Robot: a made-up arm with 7 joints. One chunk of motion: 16 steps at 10 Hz.
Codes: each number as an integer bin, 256 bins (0 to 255) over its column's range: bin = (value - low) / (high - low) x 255, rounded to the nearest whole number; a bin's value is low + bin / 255 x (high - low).
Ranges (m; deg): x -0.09..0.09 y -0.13..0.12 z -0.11..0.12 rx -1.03..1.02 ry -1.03..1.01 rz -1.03..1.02
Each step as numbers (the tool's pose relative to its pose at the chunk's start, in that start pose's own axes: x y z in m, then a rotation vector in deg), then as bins.
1 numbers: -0.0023 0.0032 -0.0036 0.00 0.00 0.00
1 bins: 124 136 118 128 129 128
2 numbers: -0.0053 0.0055 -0.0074 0.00 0.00 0.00
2 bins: 120 138 114 128 129 128
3 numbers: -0.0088 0.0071 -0.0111 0.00 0.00 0.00
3 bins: 115 140 110 128 129 128
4 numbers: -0.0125 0.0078 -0.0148 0.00 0.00 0.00
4 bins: 110 141 106 128 129 128
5 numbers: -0.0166 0.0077 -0.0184 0.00 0.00 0.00
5 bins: 104 140 102 128 129 128
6 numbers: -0.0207 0.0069 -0.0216 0.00 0.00 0.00
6 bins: 98 140 98 128 129 128
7 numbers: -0.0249 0.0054 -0.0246 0.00 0.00 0.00
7 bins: 92 138 95 128 129 128
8 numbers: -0.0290 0.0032 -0.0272 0.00 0.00 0.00
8 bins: 86 136 92 128 129 128
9 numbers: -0.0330 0.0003 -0.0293 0.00 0.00 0.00
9 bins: 81 133 89 128 129 128
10 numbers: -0.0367 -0.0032 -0.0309 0.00 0.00 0.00
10 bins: 76 129 88 128 129 128
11 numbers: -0.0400 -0.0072 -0.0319 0.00 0.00 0.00
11 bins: 71 125 87 128 129 128
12 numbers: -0.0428 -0.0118 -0.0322 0.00 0.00 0.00
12 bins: 67 121 86 128 129 128
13 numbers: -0.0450 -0.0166 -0.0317 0.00 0.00 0.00
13 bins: 64 116 87 128 129 128
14 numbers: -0.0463 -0.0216 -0.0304 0.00 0.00 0.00
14 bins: 62 111 88 128 129 128
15 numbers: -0.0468 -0.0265 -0.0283 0.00 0.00 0.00
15 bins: 61 106 91 128 129 128
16 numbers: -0.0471 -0.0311 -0.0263 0.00 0.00 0.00
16 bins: 61 101 93 128 129 128
